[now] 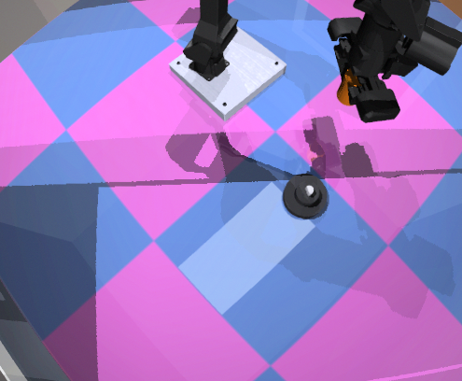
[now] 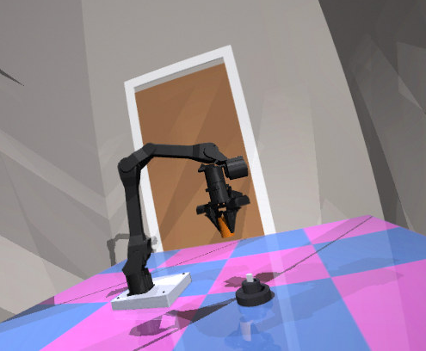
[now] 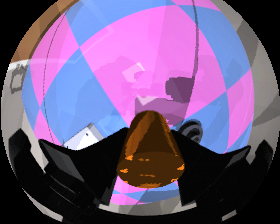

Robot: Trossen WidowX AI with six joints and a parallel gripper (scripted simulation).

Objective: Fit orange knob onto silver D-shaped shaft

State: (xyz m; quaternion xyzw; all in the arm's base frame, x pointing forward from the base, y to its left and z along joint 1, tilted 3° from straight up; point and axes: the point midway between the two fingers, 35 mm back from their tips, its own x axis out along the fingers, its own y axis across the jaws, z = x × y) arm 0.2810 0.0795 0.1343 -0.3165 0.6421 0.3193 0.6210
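Right now my gripper tip is 160 mm to the left of the pedestal with D-shaped shaft, 110 mm above it and 60 mm short of it. From my gripper tip the other things lie so: orange knob: 30 mm above.
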